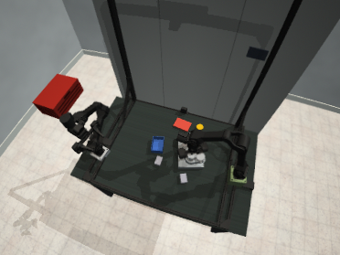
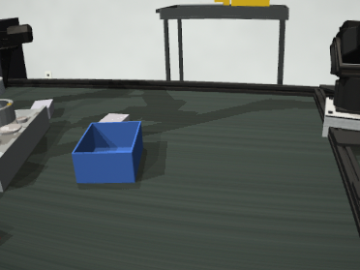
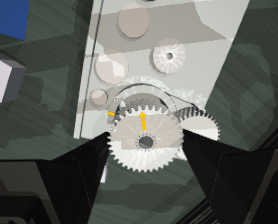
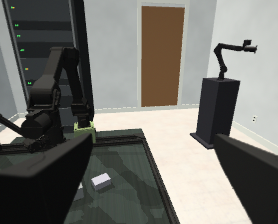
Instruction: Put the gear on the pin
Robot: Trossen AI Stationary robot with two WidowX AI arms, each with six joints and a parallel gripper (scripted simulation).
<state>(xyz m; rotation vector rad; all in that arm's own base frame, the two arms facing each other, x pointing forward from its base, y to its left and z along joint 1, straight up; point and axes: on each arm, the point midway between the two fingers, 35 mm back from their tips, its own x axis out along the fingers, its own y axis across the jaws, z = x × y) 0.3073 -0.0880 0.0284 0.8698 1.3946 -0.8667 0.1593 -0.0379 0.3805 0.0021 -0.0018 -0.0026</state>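
Right now my left hand is 10 mm short of the yellow mark, 40 mm to the left of it and 70 mm above it. Also, from my left hand: blue bin 70 mm behind, 250 mm to the right, 120 mm below; yellow disc 280 mm behind, 30 mm to the left, 120 mm below; fixed gear 10 mm behind, 60 mm to the left, 90 mm below.
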